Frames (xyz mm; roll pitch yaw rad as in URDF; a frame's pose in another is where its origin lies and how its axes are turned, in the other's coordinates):
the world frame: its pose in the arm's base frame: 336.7 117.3 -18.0 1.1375 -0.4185 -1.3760
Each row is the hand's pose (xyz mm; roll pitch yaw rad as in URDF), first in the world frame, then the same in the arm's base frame.
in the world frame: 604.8 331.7 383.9 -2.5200 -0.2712 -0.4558
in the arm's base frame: 202.1 -281.0 650.1 -1.3299 -0.1028 -1.8132
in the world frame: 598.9 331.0 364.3 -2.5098 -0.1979 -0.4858
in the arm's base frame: 218.9 -275.9 639.6 -1.3310 -0.0482 -1.7562
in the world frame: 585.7 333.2 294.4 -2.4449 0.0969 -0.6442
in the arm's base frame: 281.9 -262.5 609.3 -1.2567 0.2109 -1.5436
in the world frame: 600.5 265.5 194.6 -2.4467 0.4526 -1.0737
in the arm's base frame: 353.6 -305.0 520.9 -1.0223 0.7062 -1.2905
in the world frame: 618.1 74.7 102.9 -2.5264 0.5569 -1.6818
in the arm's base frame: 376.4 -404.5 334.6 -0.5507 1.2244 -0.9974
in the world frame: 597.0 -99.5 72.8 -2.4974 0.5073 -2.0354
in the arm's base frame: 341.2 -462.6 170.0 0.7169 1.4569 0.0778
